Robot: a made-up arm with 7 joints. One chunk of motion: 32 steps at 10 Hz.
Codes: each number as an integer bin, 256 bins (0 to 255) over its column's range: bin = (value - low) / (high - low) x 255, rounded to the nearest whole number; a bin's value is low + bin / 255 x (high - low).
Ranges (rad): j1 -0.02..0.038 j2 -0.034..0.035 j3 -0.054..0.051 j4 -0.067..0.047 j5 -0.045..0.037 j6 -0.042..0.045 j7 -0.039..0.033
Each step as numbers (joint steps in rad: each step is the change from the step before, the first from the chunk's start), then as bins.
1 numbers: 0.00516 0.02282 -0.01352 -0.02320 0.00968 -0.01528 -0.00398
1 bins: 111 210 98 98 170 78 124
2 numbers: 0.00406 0.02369 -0.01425 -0.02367 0.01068 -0.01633 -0.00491
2 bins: 106 213 97 97 173 75 121
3 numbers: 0.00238 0.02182 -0.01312 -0.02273 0.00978 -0.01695 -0.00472
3 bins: 98 206 99 99 170 73 121
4 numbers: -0.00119 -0.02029 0.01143 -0.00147 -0.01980 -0.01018 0.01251
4 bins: 83 51 159 147 78 93 182
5 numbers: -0.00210 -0.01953 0.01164 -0.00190 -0.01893 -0.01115 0.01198
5 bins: 79 53 159 146 81 90 181
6 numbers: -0.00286 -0.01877 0.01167 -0.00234 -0.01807 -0.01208 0.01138
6 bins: 75 56 159 145 84 88 178
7 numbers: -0.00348 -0.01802 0.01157 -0.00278 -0.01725 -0.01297 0.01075
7 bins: 73 59 159 144 86 85 176
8 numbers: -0.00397 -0.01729 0.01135 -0.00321 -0.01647 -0.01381 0.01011
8 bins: 70 62 159 143 89 83 174
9 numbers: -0.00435 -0.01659 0.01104 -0.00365 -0.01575 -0.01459 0.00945
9 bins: 69 64 158 142 91 80 172
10 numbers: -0.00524 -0.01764 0.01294 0.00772 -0.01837 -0.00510 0.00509
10 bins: 65 60 163 167 83 108 156
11 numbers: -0.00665 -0.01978 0.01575 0.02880 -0.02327 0.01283 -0.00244
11 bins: 59 53 169 214 68 161 129
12 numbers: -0.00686 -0.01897 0.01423 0.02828 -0.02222 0.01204 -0.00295
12 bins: 58 56 166 213 71 158 128
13 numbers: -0.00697 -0.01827 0.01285 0.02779 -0.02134 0.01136 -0.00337
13 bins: 57 58 162 212 74 156 126
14 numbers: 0.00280 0.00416 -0.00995 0.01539 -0.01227 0.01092 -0.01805
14 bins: 100 141 107 184 102 155 74
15 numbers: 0.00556 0.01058 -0.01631 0.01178 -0.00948 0.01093 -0.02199
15 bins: 112 165 92 176 110 155 60
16 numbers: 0.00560 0.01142 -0.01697 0.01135 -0.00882 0.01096 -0.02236
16 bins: 113 168 90 175 113 155 59
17 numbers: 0.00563 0.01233 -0.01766 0.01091 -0.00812 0.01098 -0.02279
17 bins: 113 171 88 174 115 155 57
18 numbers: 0.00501 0.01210 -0.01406 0.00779 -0.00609 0.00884 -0.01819
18 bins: 110 170 97 167 121 149 74
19 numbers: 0.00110 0.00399 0.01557 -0.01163 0.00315 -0.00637 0.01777
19 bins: 93 140 169 124 150 104 201
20 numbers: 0.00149 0.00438 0.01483 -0.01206 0.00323 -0.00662 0.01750
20 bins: 94 142 167 123 150 104 200
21 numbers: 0.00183 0.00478 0.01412 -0.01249 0.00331 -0.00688 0.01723
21 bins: 96 143 165 122 150 103 199
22 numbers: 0.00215 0.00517 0.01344 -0.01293 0.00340 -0.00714 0.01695
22 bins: 97 145 164 121 151 102 198
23 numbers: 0.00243 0.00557 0.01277 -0.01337 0.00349 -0.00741 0.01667
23 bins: 99 146 162 120 151 101 197
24 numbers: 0.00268 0.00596 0.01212 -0.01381 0.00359 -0.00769 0.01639
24 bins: 100 148 161 119 151 101 196
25 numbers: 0.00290 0.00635 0.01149 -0.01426 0.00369 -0.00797 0.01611
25 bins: 101 149 159 118 151 100 195
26 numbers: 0.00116 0.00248 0.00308 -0.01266 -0.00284 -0.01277 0.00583
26 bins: 93 135 139 122 131 86 159
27 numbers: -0.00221 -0.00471 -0.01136 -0.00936 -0.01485 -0.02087 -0.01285
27 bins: 78 108 104 129 94 62 93
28 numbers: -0.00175 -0.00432 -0.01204 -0.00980 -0.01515 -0.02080 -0.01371
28 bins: 80 110 102 128 93 62 90
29 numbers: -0.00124 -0.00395 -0.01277 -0.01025 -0.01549 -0.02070 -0.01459
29 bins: 82 111 100 127 92 62 86
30 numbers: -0.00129 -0.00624 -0.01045 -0.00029 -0.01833 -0.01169 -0.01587
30 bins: 82 103 106 149 83 89 82
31 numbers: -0.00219 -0.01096 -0.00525 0.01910 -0.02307 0.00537 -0.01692
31 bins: 78 85 118 193 68 139 78
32 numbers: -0.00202 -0.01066 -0.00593 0.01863 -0.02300 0.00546 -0.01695
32 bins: 79 86 117 192 68 139 78
